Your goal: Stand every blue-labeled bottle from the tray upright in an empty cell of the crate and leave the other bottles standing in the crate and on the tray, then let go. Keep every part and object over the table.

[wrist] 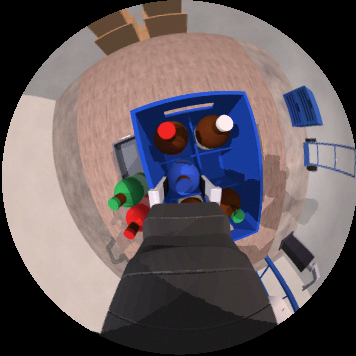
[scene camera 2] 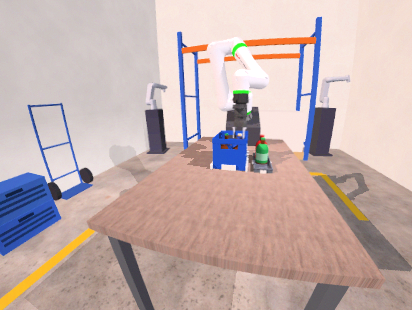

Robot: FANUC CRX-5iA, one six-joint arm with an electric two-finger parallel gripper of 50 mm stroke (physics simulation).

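Frame: origin at the arm's base, x back, y right, z up, level; centimetres.
Seen in the pictures: gripper, fingertip midpoint: (wrist: pixel 183 182) (scene camera 2: pixel 238 138).
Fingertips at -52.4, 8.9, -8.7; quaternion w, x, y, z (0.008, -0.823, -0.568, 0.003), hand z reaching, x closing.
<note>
A point is followed by its place in that frame, as x, y, z.
The blue crate (scene camera 2: pixel 230 156) {-64.6, 14.3, -16.3} (wrist: pixel 253 150) {-53.0, 21.9, -7.8} stands on the table. In the wrist view a blue bottle (wrist: pixel 183 172) {-53.4, 9.4, -11.6} stands in its middle row on the tray side. A red-capped brown bottle (wrist: pixel 171 138) {-59.7, 9.9, -9.8}, a white-capped one (wrist: pixel 211 134) {-58.0, 17.0, -11.7} and a green-capped one (wrist: pixel 230 200) {-43.7, 16.5, -11.8} stand in other cells. Part of another brown bottle (wrist: pixel 191 200) {-46.1, 8.5, -14.4} shows under the gripper. The gripper (scene camera 2: pixel 239 133) {-52.4, 8.9, -8.7} (wrist: pixel 185 195) {-52.4, 8.9, -8.7} is open around the blue bottle's top, nothing held. The tray (scene camera 2: pixel 263 169) {-68.7, -3.4, -22.3} (wrist: pixel 121 156) {-64.3, -7.7, -23.7} beside the crate bears a green bottle (scene camera 2: pixel 262 153) {-57.2, -5.0, -16.9} (wrist: pixel 129 191) {-54.0, -3.1, -12.4} and a red bottle (scene camera 2: pixel 258 144) (wrist: pixel 137 217).
The crate's walls and dividers surround the bottles close to the fingers. The tray is right of the crate in the scene view. The wooden table (scene camera 2: pixel 225 210) {-101.4, 17.2, -24.3} (wrist: pixel 165 65) {-90.6, 18.7, -24.3} extends toward the scene camera. A blue and orange rack (scene camera 2: pixel 314 90) stands behind the arm.
</note>
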